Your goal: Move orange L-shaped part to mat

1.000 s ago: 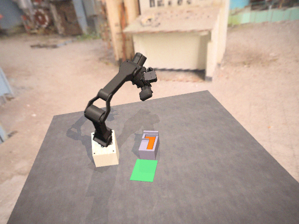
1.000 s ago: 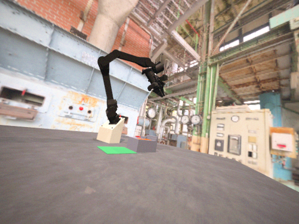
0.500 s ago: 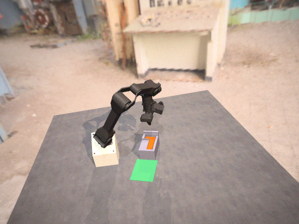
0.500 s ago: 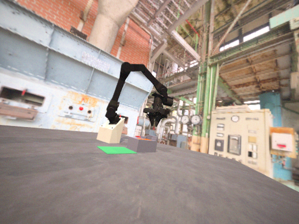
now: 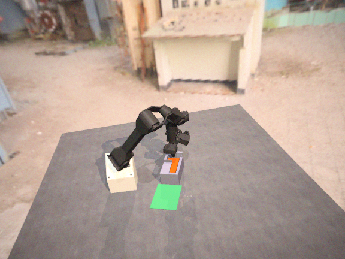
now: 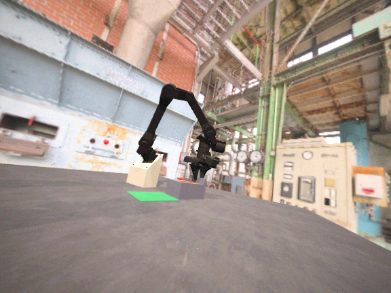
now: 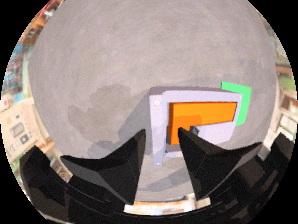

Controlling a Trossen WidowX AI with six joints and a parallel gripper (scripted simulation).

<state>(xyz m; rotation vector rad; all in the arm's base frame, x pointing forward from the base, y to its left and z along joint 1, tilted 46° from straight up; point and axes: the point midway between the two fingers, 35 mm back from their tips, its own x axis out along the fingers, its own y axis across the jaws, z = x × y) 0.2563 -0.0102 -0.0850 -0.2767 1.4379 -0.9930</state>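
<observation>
My gripper tip is 5 cm to the left of the orange L-shaped part, 3 cm above it and 2 cm past it. The rest, counted from my gripper tip: green mat (20 cm to the right, 9 cm below, 9 cm behind).
</observation>
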